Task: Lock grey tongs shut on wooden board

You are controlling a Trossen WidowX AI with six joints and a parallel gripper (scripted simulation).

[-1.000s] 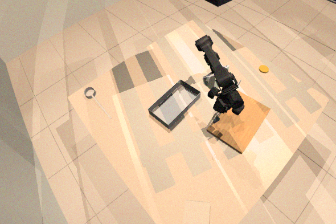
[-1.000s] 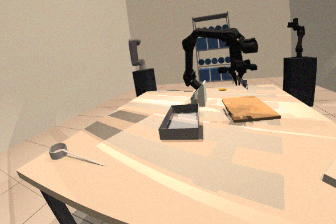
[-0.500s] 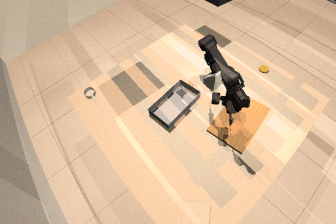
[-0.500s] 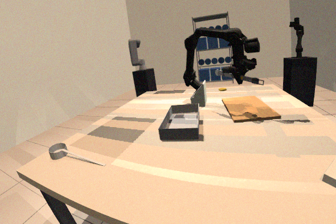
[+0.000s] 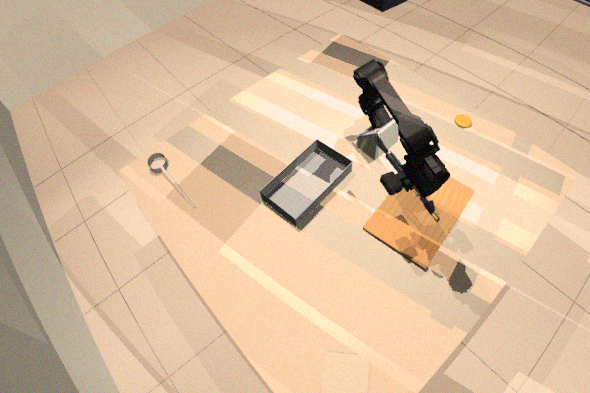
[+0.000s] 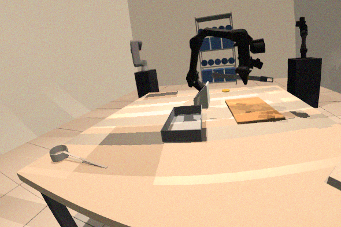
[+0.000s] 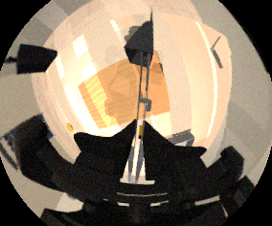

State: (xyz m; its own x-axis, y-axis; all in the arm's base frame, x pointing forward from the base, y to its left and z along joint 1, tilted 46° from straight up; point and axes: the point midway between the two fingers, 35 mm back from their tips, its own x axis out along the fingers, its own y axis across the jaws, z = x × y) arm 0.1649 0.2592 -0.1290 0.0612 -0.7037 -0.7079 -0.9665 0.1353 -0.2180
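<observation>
The wooden board is 160 mm below my gripper tip, 70 mm behind it and 30 mm to the left of it. From my gripper tip the other things lie so: roasting tin 300 mm to the right, 160 mm ahead, 140 mm below.
</observation>
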